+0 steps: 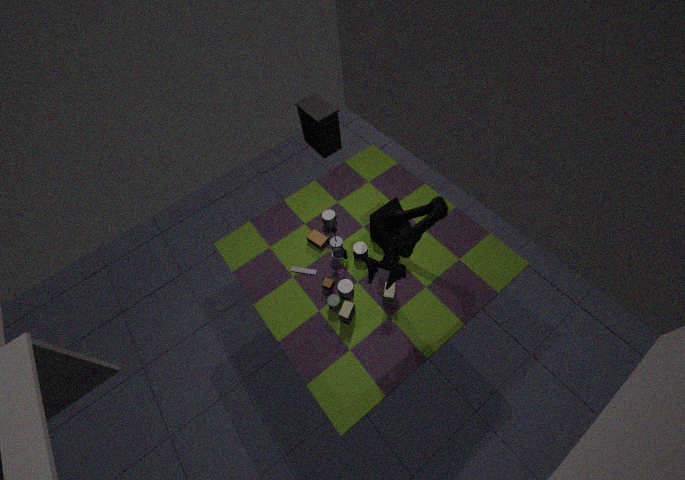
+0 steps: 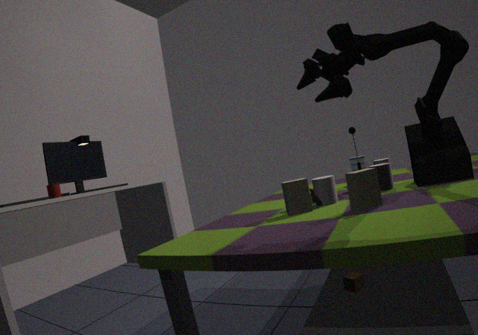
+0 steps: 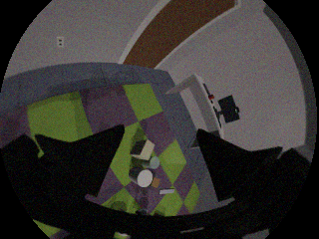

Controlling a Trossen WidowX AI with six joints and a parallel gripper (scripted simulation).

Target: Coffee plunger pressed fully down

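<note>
The coffee press lies 41 cm to the right of my gripper tip, 24 cm below it and 7 cm behind it. Round my gripper tip: tan block: 57 cm to the right, 33 cm below, 3 cm behind; then flat grey bar: 46 cm to the right, 36 cm below, 15 cm ahead.
</note>
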